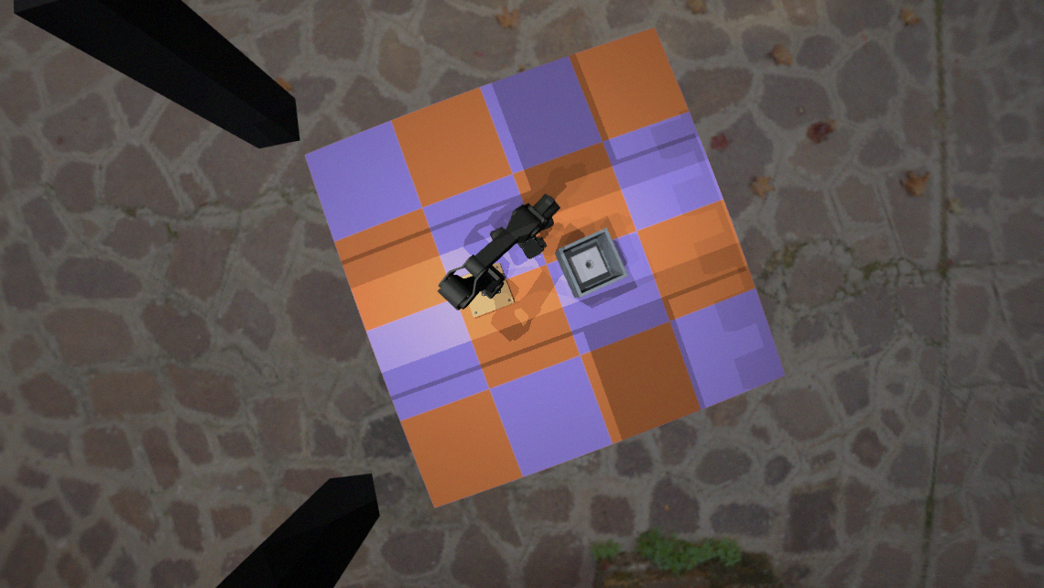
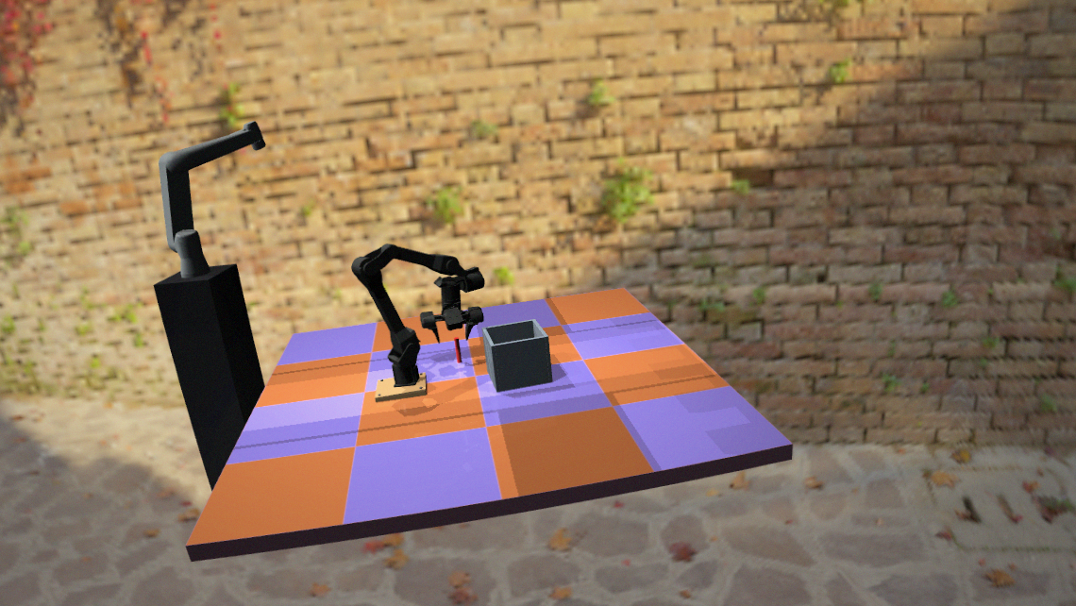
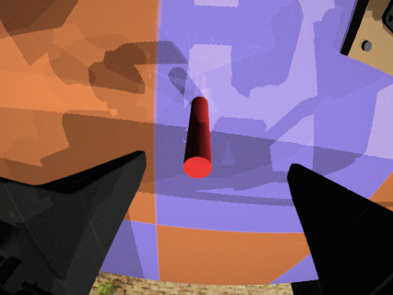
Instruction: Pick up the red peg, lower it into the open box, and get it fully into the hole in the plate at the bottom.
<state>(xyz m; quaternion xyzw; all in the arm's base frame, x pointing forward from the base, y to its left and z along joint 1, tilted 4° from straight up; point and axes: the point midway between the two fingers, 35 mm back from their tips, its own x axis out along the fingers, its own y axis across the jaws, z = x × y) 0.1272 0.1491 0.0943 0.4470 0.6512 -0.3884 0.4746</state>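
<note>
Right now my gripper tip is 30 mm above the red peg and 10 mm short of it.
</note>
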